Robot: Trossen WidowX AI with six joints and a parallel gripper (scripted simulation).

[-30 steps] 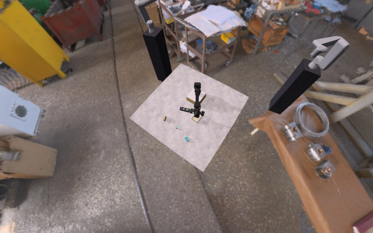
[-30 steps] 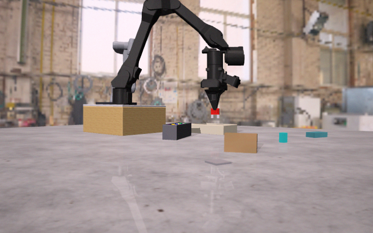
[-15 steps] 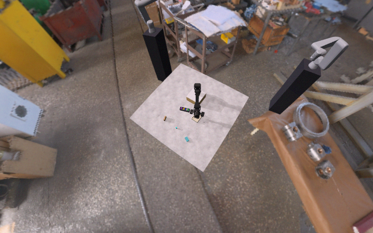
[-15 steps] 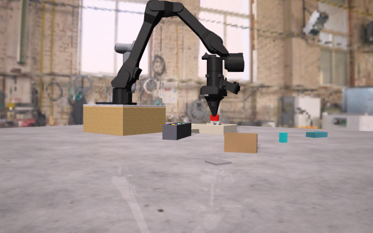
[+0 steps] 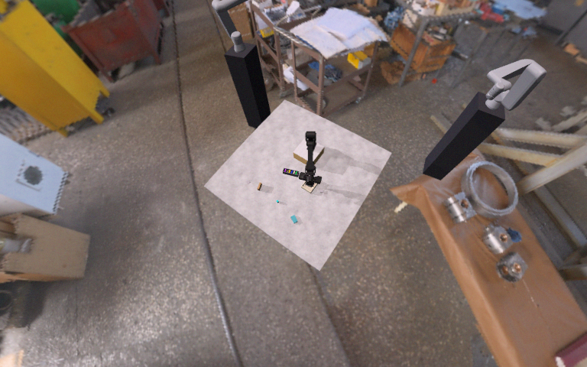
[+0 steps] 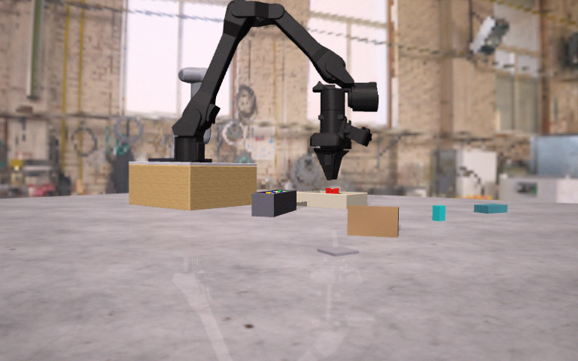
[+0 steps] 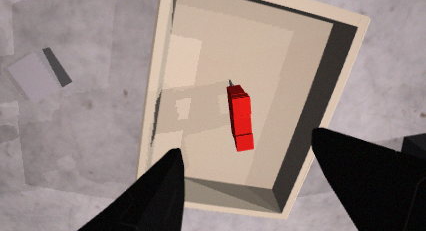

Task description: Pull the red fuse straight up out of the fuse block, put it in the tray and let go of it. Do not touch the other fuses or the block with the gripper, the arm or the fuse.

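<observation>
The red fuse lies 30 mm below my gripper tip. The rest, counted from my gripper tip: purple fuse 260 mm to the right, 30 mm below, 30 mm behind; then yellow fuse 220 mm to the right, 40 mm behind, 30 mm below; then beige tray 60 mm below.
</observation>
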